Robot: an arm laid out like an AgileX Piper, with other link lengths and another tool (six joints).
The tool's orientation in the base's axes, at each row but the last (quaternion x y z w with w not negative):
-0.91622 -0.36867 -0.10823 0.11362
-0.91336 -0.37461 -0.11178 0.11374
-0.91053 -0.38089 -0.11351 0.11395
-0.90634 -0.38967 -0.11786 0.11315
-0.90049 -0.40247 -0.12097 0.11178
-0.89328 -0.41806 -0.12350 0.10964
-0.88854 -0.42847 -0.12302 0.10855
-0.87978 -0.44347 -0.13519 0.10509
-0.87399 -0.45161 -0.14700 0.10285
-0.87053 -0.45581 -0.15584 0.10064
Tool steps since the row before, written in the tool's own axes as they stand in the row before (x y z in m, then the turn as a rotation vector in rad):
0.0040 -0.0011 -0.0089 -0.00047 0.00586 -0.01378
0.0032 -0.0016 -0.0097 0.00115 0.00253 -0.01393
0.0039 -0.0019 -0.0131 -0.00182 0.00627 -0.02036
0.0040 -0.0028 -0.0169 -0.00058 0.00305 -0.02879
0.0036 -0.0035 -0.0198 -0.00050 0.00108 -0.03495
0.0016 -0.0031 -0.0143 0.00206 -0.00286 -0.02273
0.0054 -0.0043 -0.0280 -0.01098 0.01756 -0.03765
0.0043 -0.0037 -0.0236 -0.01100 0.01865 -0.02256
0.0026 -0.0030 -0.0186 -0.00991 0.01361 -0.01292
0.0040 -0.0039 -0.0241 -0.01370 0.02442 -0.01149
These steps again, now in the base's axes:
0.0010 0.0008 0.0097 0.00219 -0.00839 0.01222
-0.0001 0.0004 0.0103 0.00094 -0.00506 0.01324
-0.0003 0.0001 0.0138 0.00082 -0.01149 0.01801
-0.0015 -0.0004 0.0175 -0.00176 -0.01099 0.02673
-0.0028 -0.0011 0.0202 -0.00398 -0.01149 0.03279
-0.0033 -0.0012 0.0143 -0.00387 -0.00353 0.02240
-0.0037 -0.0018 0.0286 0.00249 -0.03000 0.03067
-0.0040 -0.0018 0.0239 0.00555 -0.02605 0.01638
-0.0041 -0.0021 0.0185 0.00360 -0.01933 0.00798
-0.0054 -0.0024 0.0240 0.01074 -0.02787 0.00492

